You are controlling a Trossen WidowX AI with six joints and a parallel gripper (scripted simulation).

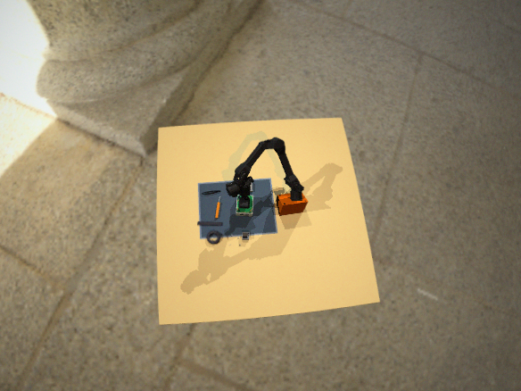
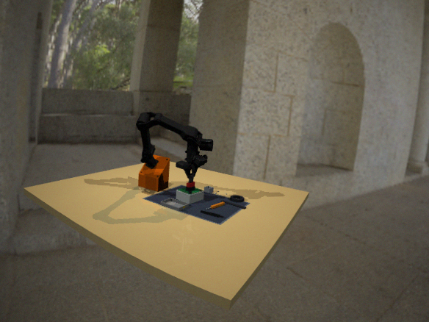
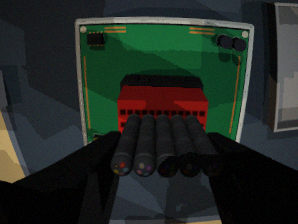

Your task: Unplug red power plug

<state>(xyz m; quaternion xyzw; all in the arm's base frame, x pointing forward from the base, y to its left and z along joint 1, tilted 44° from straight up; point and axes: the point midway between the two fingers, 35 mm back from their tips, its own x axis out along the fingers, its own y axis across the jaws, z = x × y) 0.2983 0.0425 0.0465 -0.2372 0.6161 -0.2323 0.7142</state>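
My gripper tip is now 3 cm above the red power plug. From my gripper tip the other things lie so: blue mat: 12 cm below, 5 cm ahead, 1 cm to the left; then black bar: 21 cm ahead, 12 cm below, 11 cm to the left.
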